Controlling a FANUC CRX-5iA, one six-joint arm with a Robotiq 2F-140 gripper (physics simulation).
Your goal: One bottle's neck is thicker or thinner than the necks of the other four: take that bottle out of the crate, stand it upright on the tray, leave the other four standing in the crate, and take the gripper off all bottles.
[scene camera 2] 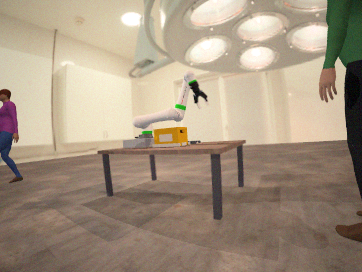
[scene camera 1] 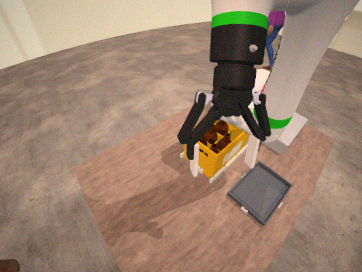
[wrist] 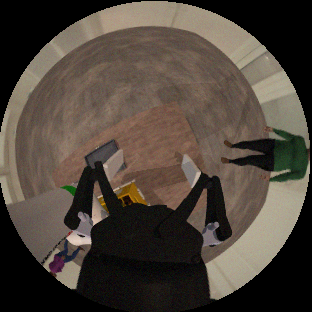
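Observation:
A yellow crate stands on the table. Brown bottles show in its compartments in scene camera 1; their necks are too small and blurred to compare, and the gripper hides part of the crate. The dark grey tray lies flat on the table beside the crate, with no bottle on it. My gripper is open, with nothing between its fingers. It hangs high above the table, well above the crate in scene camera 2.
The wooden table bears the crate, the tray and the arm's grey base. A person in green stands to the side, and a person in purple stands farther off. A large lamp hangs overhead.

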